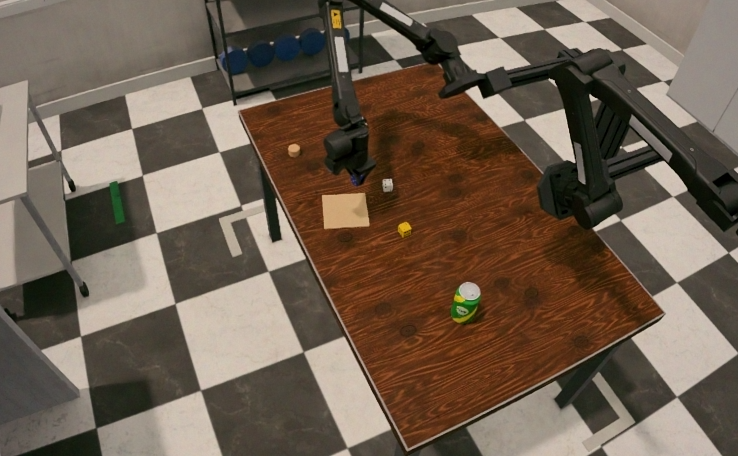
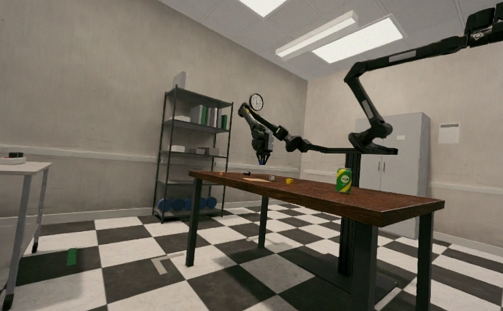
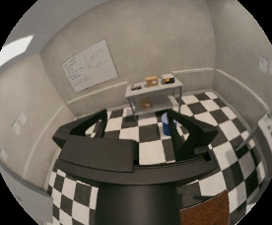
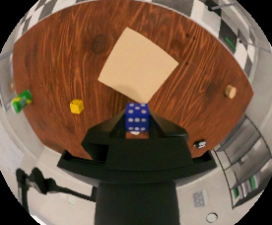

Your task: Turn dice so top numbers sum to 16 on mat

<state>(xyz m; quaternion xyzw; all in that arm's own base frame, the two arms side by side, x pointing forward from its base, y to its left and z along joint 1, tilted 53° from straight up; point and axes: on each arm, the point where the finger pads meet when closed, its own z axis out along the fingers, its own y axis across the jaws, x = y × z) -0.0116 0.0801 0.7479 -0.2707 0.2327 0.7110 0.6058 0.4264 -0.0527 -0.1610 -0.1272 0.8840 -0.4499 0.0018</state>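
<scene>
Now: right hand 110 mm above the tan mat, 50 mm short of it and 10 mm to the right of it. Round my right hand: yellow die (170 mm to the left, 90 mm below, 80 mm behind); then blue die (right at my right hand); then white die (120 mm behind, 90 mm below, 20 mm to the right).
</scene>
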